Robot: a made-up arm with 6 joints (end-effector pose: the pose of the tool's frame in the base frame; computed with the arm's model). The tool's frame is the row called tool.
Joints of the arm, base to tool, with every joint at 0 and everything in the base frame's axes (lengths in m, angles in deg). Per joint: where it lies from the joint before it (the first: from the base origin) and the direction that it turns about. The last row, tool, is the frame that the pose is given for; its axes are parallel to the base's.
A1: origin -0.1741 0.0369 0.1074 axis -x
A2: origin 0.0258 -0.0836 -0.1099 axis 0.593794 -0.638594 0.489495
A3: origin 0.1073 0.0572 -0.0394 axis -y
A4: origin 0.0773 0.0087 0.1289 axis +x
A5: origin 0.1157 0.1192 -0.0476 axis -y
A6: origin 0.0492 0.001 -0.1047 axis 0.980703 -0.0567 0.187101
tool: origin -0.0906 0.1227 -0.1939
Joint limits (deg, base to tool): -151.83..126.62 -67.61..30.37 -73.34..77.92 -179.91..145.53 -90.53..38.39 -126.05..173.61
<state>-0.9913 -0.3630 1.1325 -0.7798 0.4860 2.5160</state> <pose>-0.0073 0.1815 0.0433 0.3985 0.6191 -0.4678 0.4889</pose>
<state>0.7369 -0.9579 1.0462 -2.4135 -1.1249 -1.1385</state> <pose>-0.2664 -0.0307 0.0993 0.6299 0.3903 -0.0442 0.6700</pose>
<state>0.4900 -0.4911 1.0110 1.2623 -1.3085 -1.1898</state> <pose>-0.1924 -0.0234 -0.0927 0.7469 -0.5337 0.1746 0.3561</pose>
Working (the frame after each row of the table, in the pose's form):
after A1: -0.1741 0.0369 0.1074 0.9701 -0.2426 0.0000 0.0000
after A2: -0.1483 -0.0886 0.0498 0.9060 -0.3753 0.1217 -0.1531
after A3: -0.0518 -0.1151 -0.0297 0.8517 -0.4025 -0.3322 0.0478
after A4: -0.0682 0.0020 0.0635 0.9251 0.1776 -0.2400 0.2346
after A5: -0.0233 0.1619 0.1111 0.8801 -0.0019 0.3725 0.2942
after A6: -0.0653 0.1649 0.0034 0.7469 -0.5337 0.1746 0.3561

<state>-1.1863 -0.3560 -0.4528 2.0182 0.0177 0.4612</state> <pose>0.4181 -0.0341 0.2129 0.1412 -0.9295 -0.1572 0.3022</pose>
Working (the frame after each row of the table, in the pose's form):
after A1: -0.1741 0.0369 0.1074 0.8292 0.5590 0.0000 0.0000
after A2: -0.1483 0.1074 -0.0113 0.8749 0.4630 0.1422 -0.0087
after A3: -0.0464 0.1846 -0.0136 0.8206 0.4531 0.3350 0.0955
after A4: 0.0954 0.1375 0.0047 0.0536 0.9359 0.2592 -0.2326
after A5: 0.2632 0.0988 -0.0092 0.0559 0.9338 0.2587 -0.2409
after A6: 0.3447 0.1444 0.0592 0.1412 -0.9295 -0.1572 0.3022

